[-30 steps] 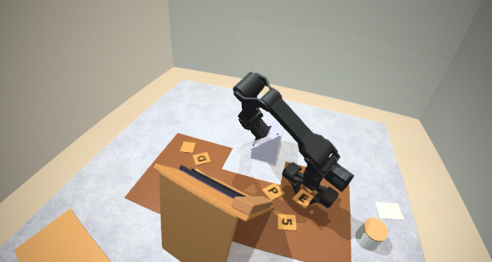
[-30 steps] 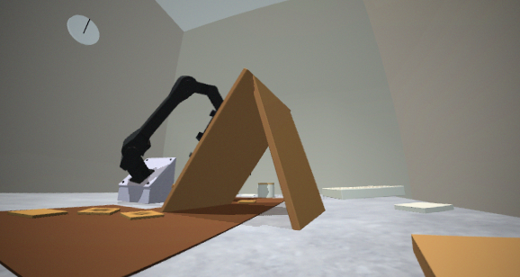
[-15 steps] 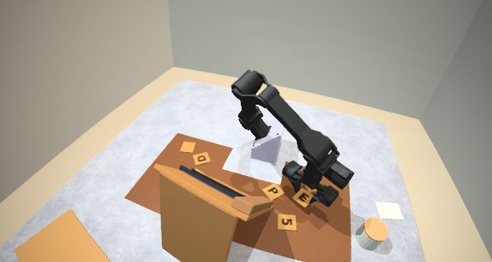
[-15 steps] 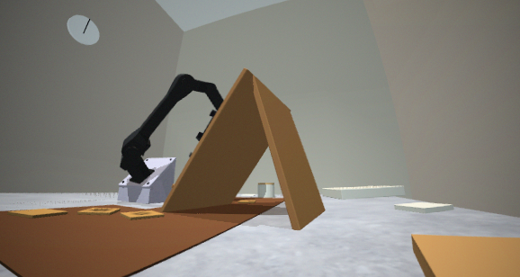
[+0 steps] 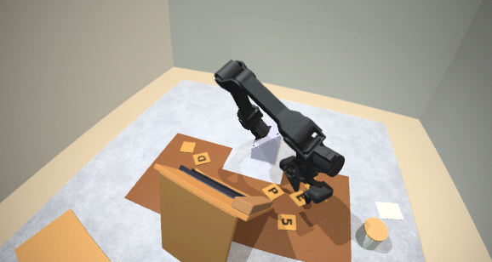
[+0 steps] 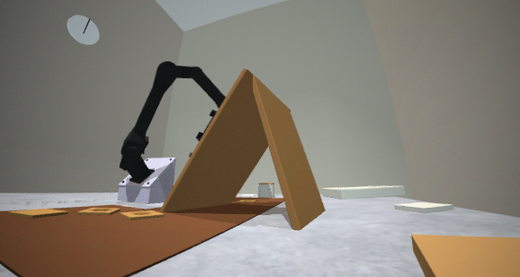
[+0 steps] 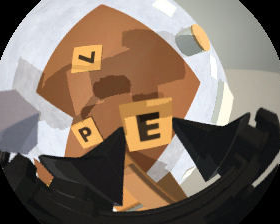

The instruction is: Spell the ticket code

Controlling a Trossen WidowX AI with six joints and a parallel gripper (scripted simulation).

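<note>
Now: the white ticket 6 cm ahead of my gripper tip and 26 cm to the right of it. From my gripper tip the other things lie so: lidded jar 1 cm ahead, 26 cm to the left, 6 cm below; then letter tile right at my gripper tip; then brown mat 5 cm behind, 19 cm to the right, 9 cm below.
</note>
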